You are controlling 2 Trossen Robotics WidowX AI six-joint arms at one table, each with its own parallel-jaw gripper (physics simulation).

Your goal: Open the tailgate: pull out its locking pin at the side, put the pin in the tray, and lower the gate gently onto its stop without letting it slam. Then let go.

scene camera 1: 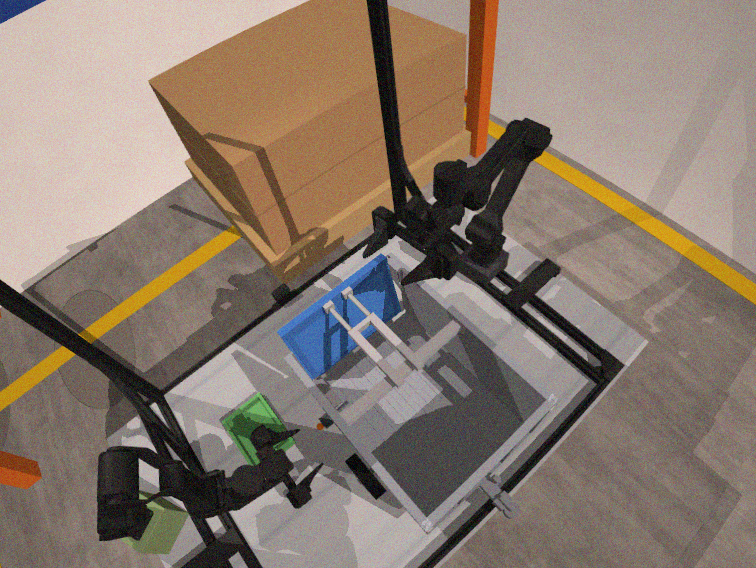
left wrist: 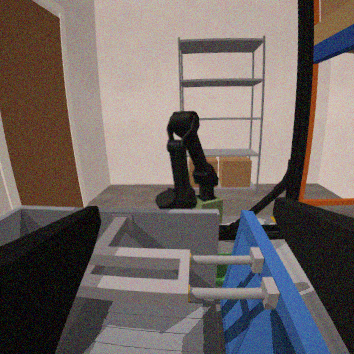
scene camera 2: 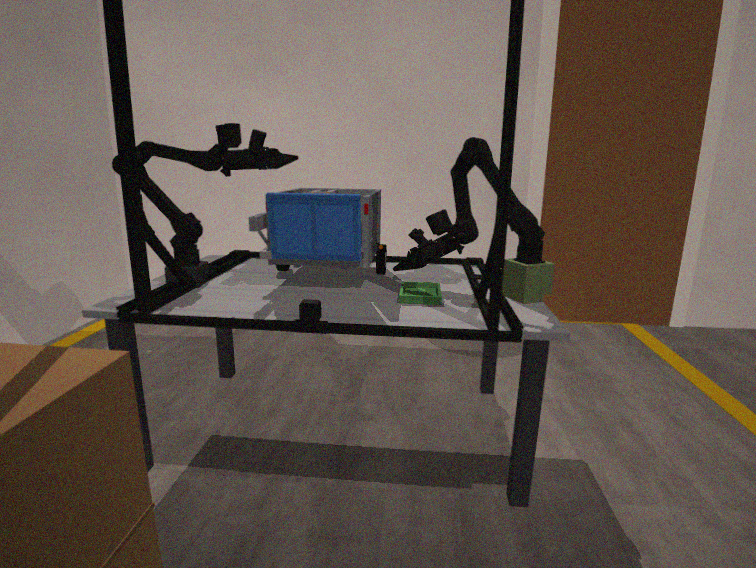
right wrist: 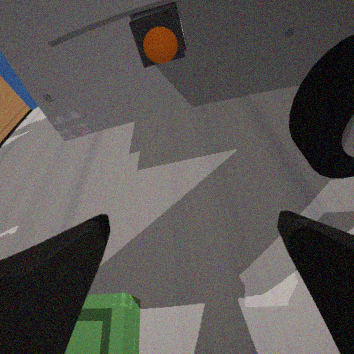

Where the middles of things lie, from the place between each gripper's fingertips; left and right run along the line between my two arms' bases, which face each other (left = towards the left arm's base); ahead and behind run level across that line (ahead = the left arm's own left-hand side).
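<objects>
From my right hand, the locking pin (right wrist: 159,44) is 80 mm to the left and 70 mm above, and the grey truck bed (scene camera 1: 435,406) is 110 mm ahead, 230 mm to the left and 100 mm above.
As for my left hand, it's 160 mm short of the grey truck bed, 70 mm to the left of it and 240 mm above it. The locking pin is 50 mm ahead of my left hand, 220 mm to the right of it and 270 mm below it.
</objects>
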